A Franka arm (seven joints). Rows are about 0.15 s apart.
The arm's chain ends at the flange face. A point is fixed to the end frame.
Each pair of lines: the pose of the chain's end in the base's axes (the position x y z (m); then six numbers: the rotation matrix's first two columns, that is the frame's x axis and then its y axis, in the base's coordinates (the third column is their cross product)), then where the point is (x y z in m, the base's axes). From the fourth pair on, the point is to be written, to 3 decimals.
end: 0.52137 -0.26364 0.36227 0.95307 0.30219 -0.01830 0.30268 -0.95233 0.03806
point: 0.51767 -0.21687 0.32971
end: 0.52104 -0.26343 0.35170 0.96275 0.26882 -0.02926 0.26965 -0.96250 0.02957
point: 0.51856 -0.21639 0.31941
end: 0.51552 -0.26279 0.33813 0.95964 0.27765 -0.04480 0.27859 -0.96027 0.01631
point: 0.51202 -0.21550 0.30630
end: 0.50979 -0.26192 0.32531 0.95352 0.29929 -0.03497 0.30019 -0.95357 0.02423
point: 0.506 -0.215 0.293
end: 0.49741 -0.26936 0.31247 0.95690 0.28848 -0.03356 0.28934 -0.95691 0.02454
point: 0.494 -0.222 0.280
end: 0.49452 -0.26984 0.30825 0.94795 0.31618 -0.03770 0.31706 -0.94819 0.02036
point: 0.489 -0.223 0.276
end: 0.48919 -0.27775 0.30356 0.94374 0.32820 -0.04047 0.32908 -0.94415 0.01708
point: 0.483 -0.231 0.272
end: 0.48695 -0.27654 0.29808 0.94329 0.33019 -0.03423 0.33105 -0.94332 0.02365
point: 0.481 -0.230 0.266
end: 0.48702 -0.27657 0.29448 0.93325 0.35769 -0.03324 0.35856 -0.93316 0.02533
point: 0.480 -0.230 0.262
